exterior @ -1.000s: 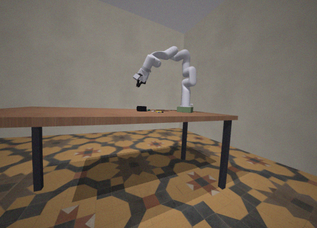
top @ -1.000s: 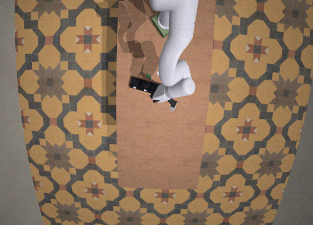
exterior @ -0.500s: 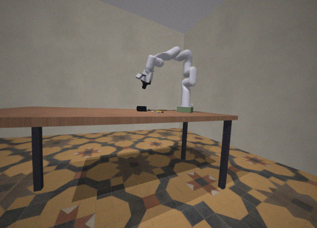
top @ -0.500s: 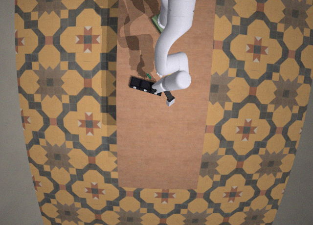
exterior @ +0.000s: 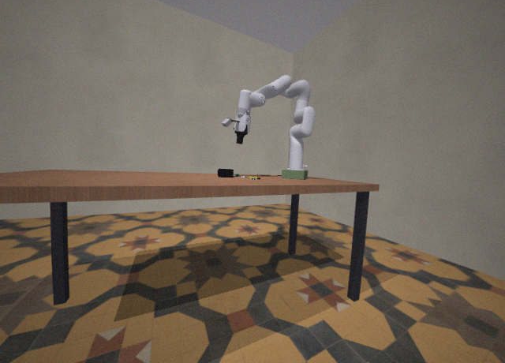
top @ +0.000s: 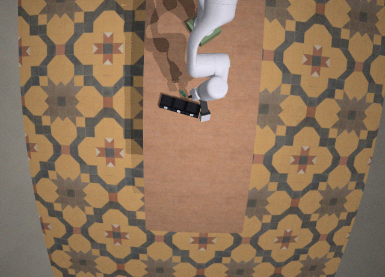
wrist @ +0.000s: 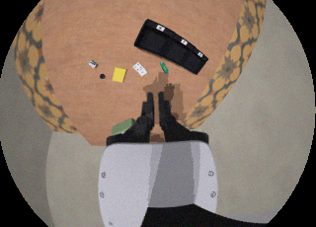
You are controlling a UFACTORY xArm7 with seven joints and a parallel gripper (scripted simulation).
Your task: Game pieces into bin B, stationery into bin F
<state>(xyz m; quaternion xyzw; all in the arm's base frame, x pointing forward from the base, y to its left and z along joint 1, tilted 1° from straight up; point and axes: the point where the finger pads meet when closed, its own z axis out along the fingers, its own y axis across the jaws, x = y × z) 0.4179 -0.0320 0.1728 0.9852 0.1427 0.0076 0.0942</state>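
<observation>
My hand is 60 mm short of the black triple bin, 100 mm to the left of it and 200 mm above it. Also, from my hand: yellow block: 60 mm behind, 70 mm to the left, 220 mm below; white piece: 40 mm behind, 220 mm below; green piece: 20 mm behind, 80 mm to the right, 220 mm below.
</observation>
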